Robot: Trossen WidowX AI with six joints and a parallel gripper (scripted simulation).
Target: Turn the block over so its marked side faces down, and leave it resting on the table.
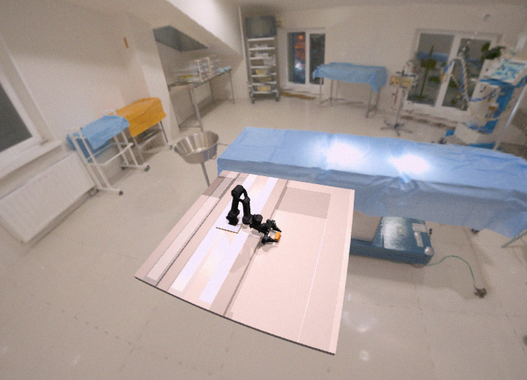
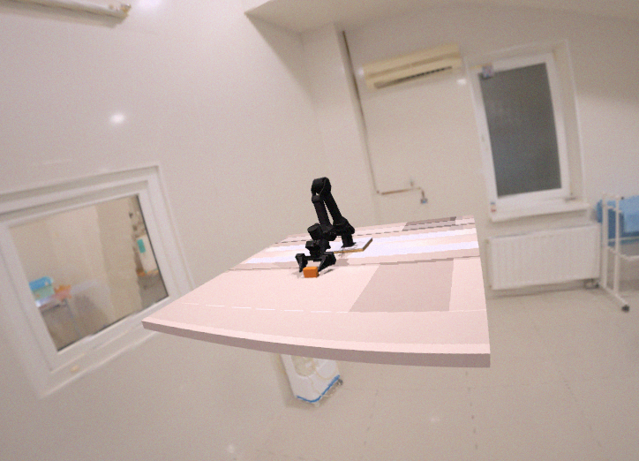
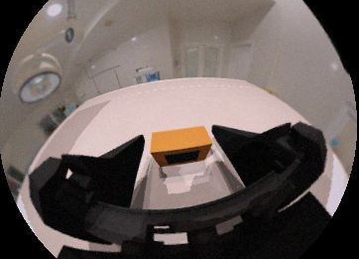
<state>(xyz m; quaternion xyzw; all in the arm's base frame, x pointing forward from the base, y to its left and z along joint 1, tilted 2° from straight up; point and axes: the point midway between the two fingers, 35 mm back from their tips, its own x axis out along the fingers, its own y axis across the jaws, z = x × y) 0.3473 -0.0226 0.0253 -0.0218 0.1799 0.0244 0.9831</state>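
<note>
My gripper tip is now 2 cm past the orange block and 1 cm above it.
</note>
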